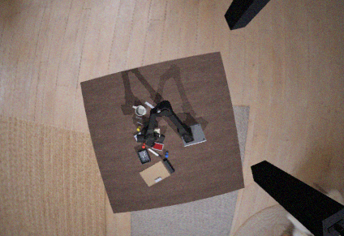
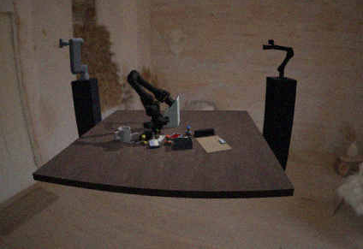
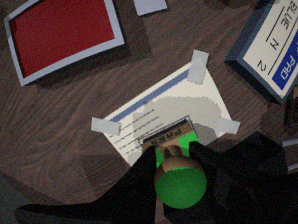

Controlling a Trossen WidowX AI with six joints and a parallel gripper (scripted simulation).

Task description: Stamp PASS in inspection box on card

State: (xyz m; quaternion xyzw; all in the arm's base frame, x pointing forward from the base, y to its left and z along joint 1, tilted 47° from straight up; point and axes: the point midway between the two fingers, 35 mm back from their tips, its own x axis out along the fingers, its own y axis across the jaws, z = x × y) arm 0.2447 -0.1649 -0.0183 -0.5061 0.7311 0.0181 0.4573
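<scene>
The green-knobbed stamp is right at my gripper tip. Round my gripper tip: blue-and-white box: 12 cm ahead, 1 cm to the right, 1 cm below; red ink pad: 12 cm to the left, 2 cm below, 1 cm ahead; white card: 3 cm below, 1 cm to the left, 1 cm ahead.
</scene>
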